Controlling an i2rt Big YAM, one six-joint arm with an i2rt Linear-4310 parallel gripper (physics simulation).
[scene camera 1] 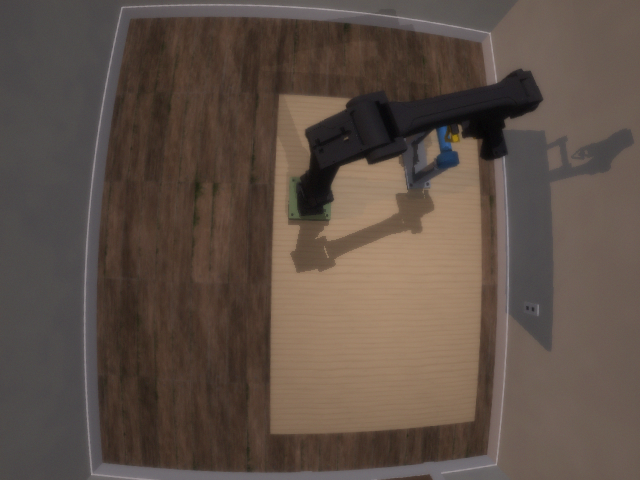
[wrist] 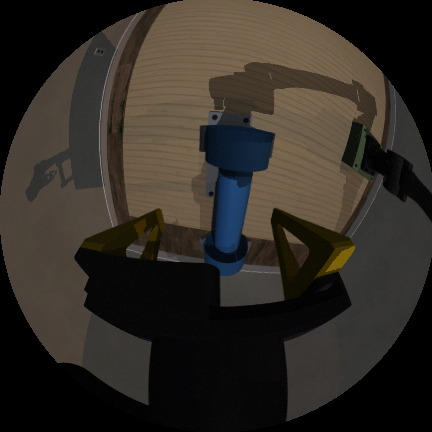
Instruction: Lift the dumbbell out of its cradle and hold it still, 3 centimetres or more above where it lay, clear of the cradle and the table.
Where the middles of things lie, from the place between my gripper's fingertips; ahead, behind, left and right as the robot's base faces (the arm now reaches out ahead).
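There's a grey cradle (scene camera 1: 418, 173) that's 17 cm below my hand, 3 cm to the left of it and 2 cm behind it. I can see the blue dumbbell (wrist: 237, 151) too, and that one's 5 cm below my hand, 2 cm behind it and 3 cm to the left.
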